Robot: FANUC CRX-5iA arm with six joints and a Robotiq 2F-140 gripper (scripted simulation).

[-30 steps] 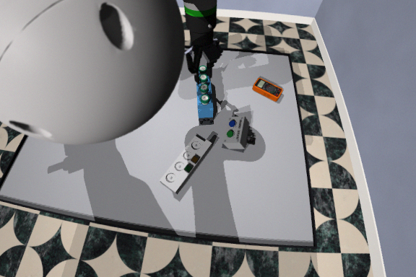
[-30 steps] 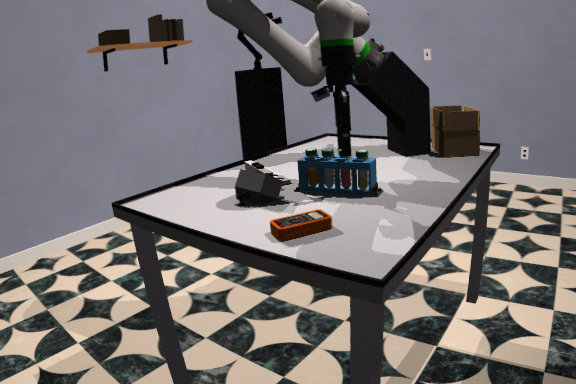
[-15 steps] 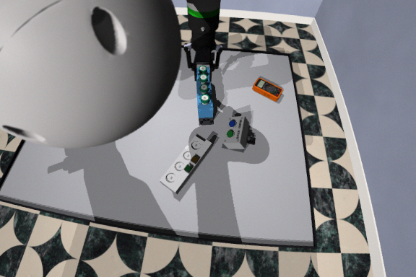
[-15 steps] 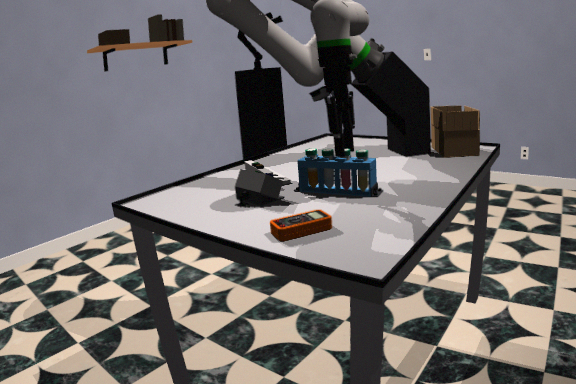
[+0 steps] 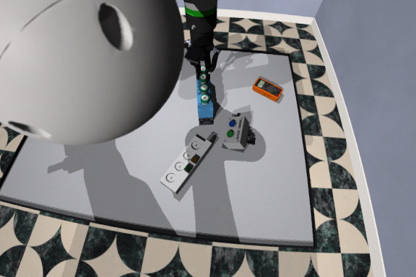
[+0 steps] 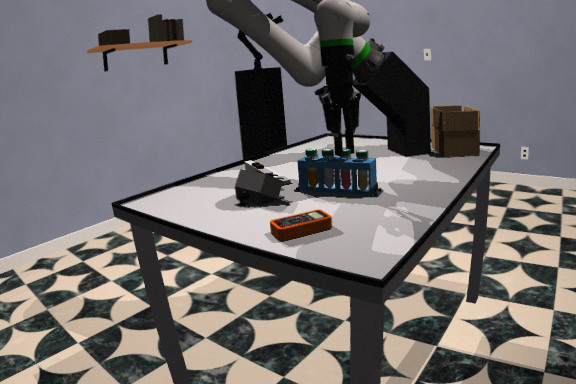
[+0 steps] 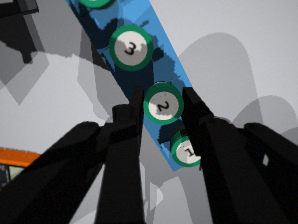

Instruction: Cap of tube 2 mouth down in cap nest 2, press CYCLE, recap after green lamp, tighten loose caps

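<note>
Now: the cap 30 mm below my hand. From my hand the other things lie so: green ready key (240 mm to the right, 90 mm ahead, 80 mm below); blue cycle key (190 mm to the right, 100 mm ahead, 80 mm below); key housing (220 mm to the right, 110 mm ahead, 90 mm below).
</note>
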